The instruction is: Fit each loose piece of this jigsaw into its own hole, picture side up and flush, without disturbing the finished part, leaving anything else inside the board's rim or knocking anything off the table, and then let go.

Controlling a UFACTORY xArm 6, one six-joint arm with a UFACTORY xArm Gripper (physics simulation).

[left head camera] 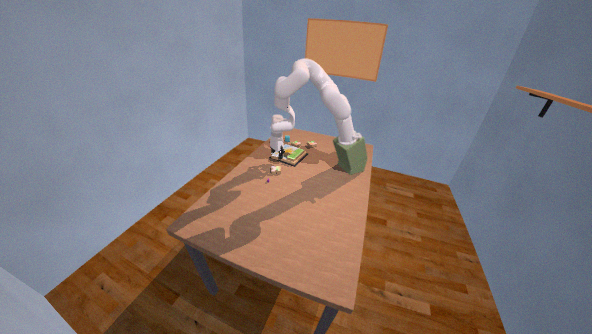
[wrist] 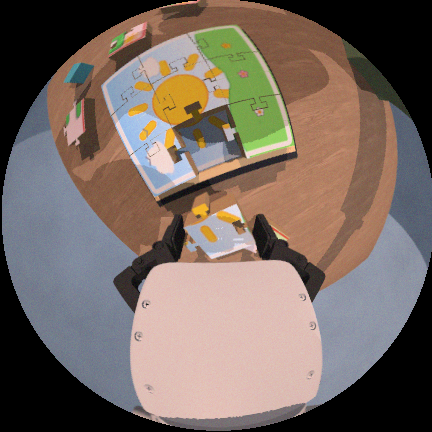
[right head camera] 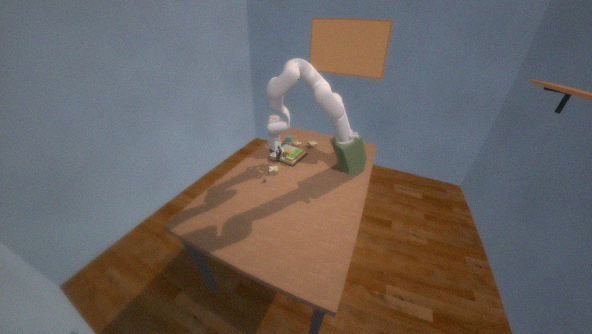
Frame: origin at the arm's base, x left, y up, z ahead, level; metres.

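Seen in the pictures: gripper, fingertip midpoint: (left head camera: 276, 156) (wrist: 218, 224) (right head camera: 275, 156); arm's base at its link origin: (left head camera: 347, 138) (right head camera: 345, 138).
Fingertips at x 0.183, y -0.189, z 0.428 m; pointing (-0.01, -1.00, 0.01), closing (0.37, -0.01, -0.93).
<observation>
Pixels of each thing's middle, then the offset from my fingertips to it. Level surfaces: height alone.
- light-blue jigsaw piece at the middle of its body: (wrist: 212, 226) dx -0.003, dy +0.005, dz +0.007 m
- jigsaw board at the middle of its body: (wrist: 191, 98) (left head camera: 289, 154) (right head camera: 288, 154) dx -0.141, dy -0.045, dz -0.021 m
- teal block at the middle of its body: (left head camera: 287, 138) dx -0.357, dy -0.037, dz +0.129 m
- tiny purple object at the middle of its body: (left head camera: 268, 180) (right head camera: 264, 180) dx +0.209, dy -0.048, dz -0.076 m
- table at its surface level: dy -0.057 m
My gripper (wrist: 218, 224) (left head camera: 277, 152) is shut on a light-blue jigsaw piece (wrist: 210, 234) with yellow rays, held picture side up and turned relative to the board. It is in front of the board's near rim in the wrist view, not over the hole. The jigsaw board (wrist: 222, 171) shows a sun, sky and green strip, with one open hole (wrist: 212, 150) at its near edge. Pink-and-green loose pieces (wrist: 128, 40) (wrist: 75, 125) lie beyond and left of the board. Another piece (left head camera: 275, 170) (right head camera: 273, 169) lies nearer the head cameras; its edge shows behind the right finger in the wrist view.
A teal block (wrist: 79, 73) (left head camera: 287, 138) stands left of the board in the wrist view. A tiny purple object (left head camera: 268, 180) (right head camera: 265, 180) lies on the table (left head camera: 310, 235). The green arm base (left head camera: 351, 155) (right head camera: 350, 155) stands at the table's right edge.
</observation>
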